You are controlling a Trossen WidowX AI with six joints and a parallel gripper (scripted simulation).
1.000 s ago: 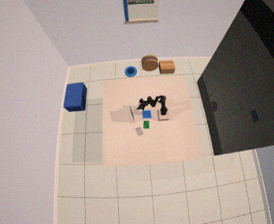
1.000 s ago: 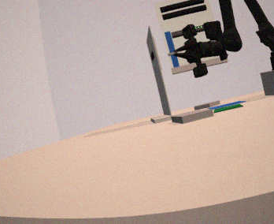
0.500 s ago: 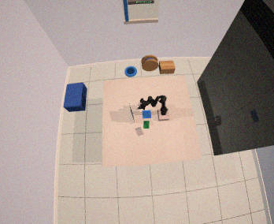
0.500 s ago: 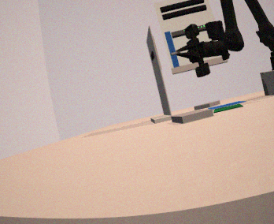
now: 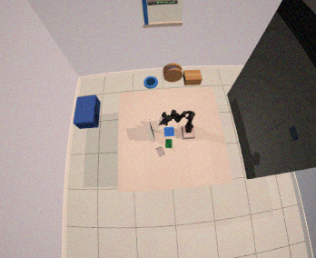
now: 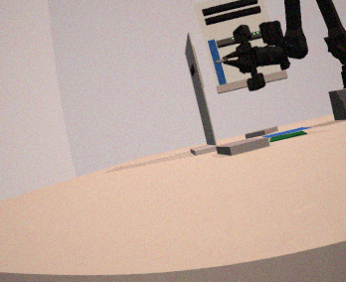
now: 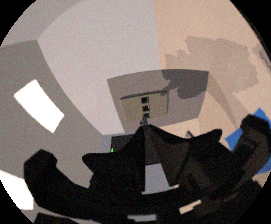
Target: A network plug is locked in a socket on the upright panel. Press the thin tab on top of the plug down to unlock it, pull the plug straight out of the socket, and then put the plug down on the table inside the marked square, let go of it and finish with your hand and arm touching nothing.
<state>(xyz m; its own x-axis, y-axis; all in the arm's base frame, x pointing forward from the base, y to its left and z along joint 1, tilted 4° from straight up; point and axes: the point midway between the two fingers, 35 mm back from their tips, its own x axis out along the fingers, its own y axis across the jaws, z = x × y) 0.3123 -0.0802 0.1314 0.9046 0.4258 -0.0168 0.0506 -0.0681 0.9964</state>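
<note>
My gripper tip is 22 cm above the blue square mark, 12 cm past it and 2 cm to the right of it. From my gripper tip the other things lie so: upright grey panel: 9 cm below, 9 cm ahead, 3 cm to the left; green patch: 22 cm below, 17 cm to the left, 9 cm behind; network plug: 1 cm ahead.
</note>
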